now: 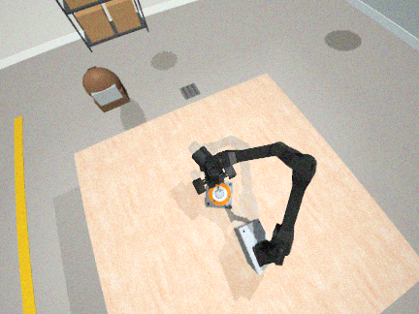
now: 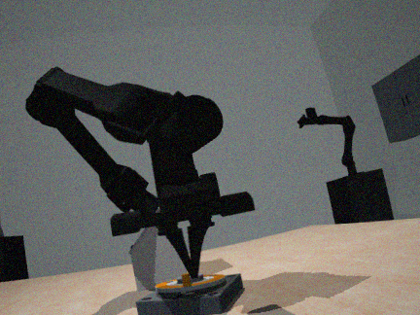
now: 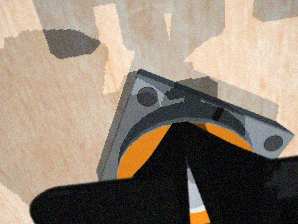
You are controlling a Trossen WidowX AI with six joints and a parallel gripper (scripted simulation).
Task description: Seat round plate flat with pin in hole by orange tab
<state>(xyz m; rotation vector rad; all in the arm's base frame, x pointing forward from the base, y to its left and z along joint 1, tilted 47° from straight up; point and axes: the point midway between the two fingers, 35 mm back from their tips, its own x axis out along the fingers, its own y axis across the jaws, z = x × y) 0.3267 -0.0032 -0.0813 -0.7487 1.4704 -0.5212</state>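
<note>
My gripper tip is 50 mm past the square base, 10 mm to the left of it and 20 mm above it.
</note>
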